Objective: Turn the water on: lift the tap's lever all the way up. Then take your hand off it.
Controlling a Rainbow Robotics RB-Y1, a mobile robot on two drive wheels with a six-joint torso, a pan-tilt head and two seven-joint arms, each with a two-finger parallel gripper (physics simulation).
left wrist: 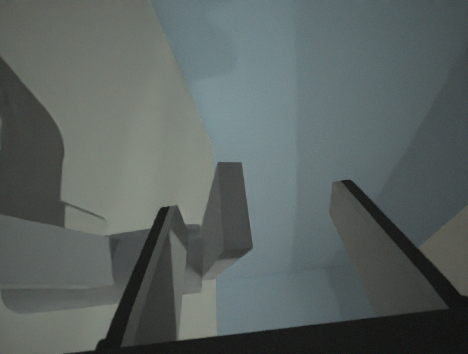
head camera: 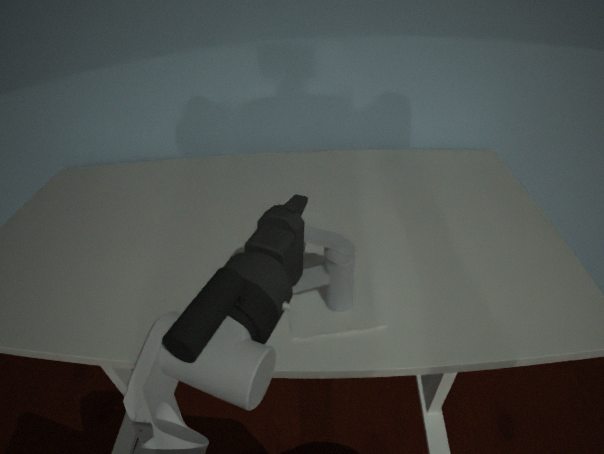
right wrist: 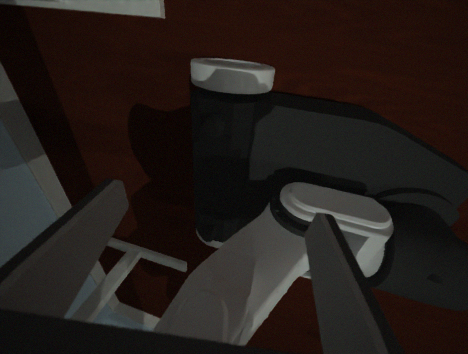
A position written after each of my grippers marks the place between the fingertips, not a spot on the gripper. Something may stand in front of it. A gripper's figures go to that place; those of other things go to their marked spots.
Labels:
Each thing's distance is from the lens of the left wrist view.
my left gripper (left wrist: 255, 208): 0.11 m
grey tap (left wrist: 65, 263): 0.16 m
white table (left wrist: 104, 122): 0.36 m
The marked spots on the grey tap and the white table are 0.23 m apart.

